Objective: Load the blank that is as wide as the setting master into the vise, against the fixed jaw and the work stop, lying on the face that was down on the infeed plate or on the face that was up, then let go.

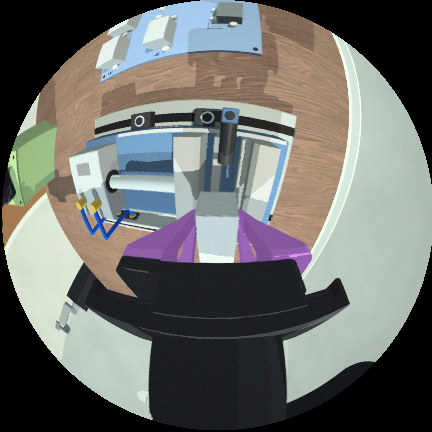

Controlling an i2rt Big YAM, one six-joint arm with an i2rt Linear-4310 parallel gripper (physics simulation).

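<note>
My gripper is shut on a light grey rectangular blank, held between its purple fingers. The blank's far end shows in front of the near part of the vise, between its jaws; its height above the vise bed cannot be told. The vise's fixed jaw is a pale block on the right. The moving jaw is on the left, with a gap between them. The work stop, a dark cylinder with a blue cap, reaches over the gap from the far rail. The fingers hide part of the vise's near side.
The blue infeed plate lies beyond the vise, with pale blanks and a dark grey block. A white cylinder housing with a rod, brass fittings and blue hoses is at the vise's left. A green box stands far left.
</note>
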